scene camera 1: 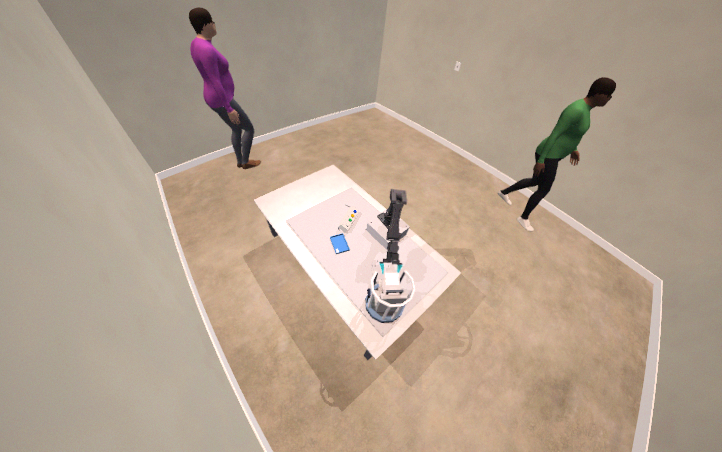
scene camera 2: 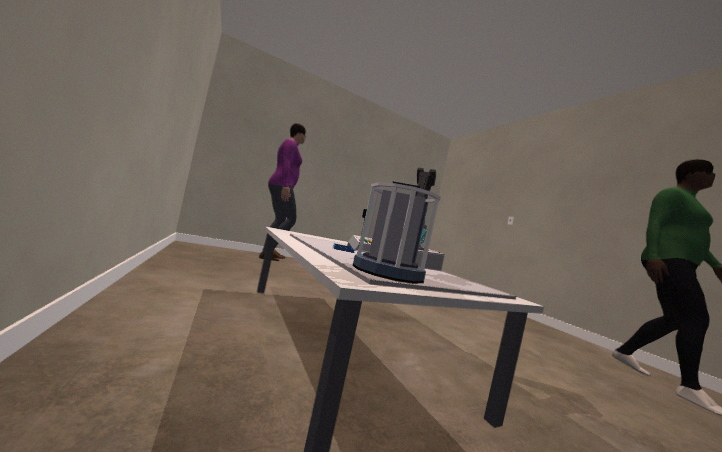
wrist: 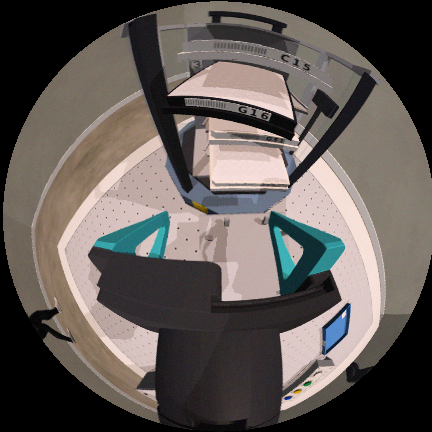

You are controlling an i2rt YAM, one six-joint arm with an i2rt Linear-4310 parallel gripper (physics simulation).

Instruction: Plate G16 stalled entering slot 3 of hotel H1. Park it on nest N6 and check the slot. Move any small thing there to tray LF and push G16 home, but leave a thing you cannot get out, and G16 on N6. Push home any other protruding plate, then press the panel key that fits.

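Places are measured from the arm's base along level axes (x ahead, y left, z up), in metres.
Pixels of known places: gripper, between the fingertips: (wrist: 218, 216); arm's base, origin of its link: (scene camera 1: 387, 223).
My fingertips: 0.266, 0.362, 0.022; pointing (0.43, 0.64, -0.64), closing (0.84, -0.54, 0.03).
Observation:
For each thing: its top centre in the pictures, then the offset to it from my fingertips, as dx, dy, dz. "*": a spot on its surface instead.
- Plate C15, centre of its top: (wrist: 251, 41) (scene camera 1: 392, 282) +0.078, +0.082, +0.130
- key panel, centre of its top: (scene camera 2: 365, 237) (scene camera 1: 348, 215) -0.053, -0.586, -0.031
- blue rectangle, a spot on its surface: (wrist: 336, 330) (scene camera 1: 338, 243) * +0.122, -0.443, -0.112
Hotel H1, a round cage with a blue base (scene camera 1: 384, 318) (scene camera 2: 388, 269) (wrist: 230, 202), stands at the table's end. In the wrist view, black-edged plate G16 (wrist: 230, 87) sticks out of the hotel near the label 3, its front edge slanting down to the right. Plate C15 (wrist: 250, 52) is above it; two pale plates are below, the lower one (wrist: 247, 167) near the base. My gripper (wrist: 218, 216) (scene camera 1: 391, 266) is open and empty, in front of the hotel. Small grey pegs (wrist: 226, 222) stand between hotel and fingers; no N6 label shows. The inside of slot 3 is hidden.
A key panel (scene camera 1: 350, 219) (wrist: 317, 376) has blue, yellow and green keys. A blue rectangle (scene camera 1: 339, 243) (wrist: 336, 330) lies nearby, its tag unreadable. A grey box (scene camera 1: 379, 232) is by the arm. Black front posts (wrist: 159, 100) (wrist: 336, 125) flank the plates. Two people stand away from the table.

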